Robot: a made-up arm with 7 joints.
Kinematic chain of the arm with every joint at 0, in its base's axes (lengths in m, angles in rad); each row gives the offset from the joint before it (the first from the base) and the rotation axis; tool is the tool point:
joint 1: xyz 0 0 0.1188 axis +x
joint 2: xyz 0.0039 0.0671 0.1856 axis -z
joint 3: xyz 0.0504 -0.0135 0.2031 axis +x
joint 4: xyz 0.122 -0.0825 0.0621 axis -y
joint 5: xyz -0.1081 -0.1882 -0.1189 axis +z
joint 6: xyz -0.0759 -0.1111 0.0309 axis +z
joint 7: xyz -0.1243 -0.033 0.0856 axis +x
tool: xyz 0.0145 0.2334 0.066
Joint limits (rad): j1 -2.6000..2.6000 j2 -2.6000..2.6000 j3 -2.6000..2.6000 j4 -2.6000..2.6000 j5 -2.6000..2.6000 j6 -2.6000..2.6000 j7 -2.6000..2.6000
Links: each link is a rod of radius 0.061 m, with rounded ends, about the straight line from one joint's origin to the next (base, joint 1, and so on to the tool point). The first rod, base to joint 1, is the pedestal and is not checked.
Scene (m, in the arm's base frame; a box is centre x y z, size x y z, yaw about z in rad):
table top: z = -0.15
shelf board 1: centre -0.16 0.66 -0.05 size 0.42 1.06 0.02 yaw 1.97
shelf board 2: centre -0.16 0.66 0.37 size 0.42 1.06 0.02 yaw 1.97
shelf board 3: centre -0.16 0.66 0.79 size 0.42 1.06 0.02 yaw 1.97
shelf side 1: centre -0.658 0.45 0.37 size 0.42 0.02 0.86 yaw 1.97
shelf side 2: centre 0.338 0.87 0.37 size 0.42 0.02 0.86 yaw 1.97
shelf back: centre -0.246 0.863 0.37 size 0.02 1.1 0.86 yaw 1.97
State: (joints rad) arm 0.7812 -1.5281 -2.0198 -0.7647 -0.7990 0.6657 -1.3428
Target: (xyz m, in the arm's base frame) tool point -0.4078 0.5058 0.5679
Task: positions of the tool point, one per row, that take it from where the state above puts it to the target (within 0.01 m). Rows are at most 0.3 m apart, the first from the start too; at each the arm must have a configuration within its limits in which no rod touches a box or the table.
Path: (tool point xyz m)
1: -0.3527 -0.3139 0.4838
2: -0.4446 -0.0876 0.5765
3: -0.4451 0.0034 0.5811
4: -0.4448 0.0941 0.5701
5: -0.4545 0.2933 0.5750
6: -0.4078 0.5058 0.5679

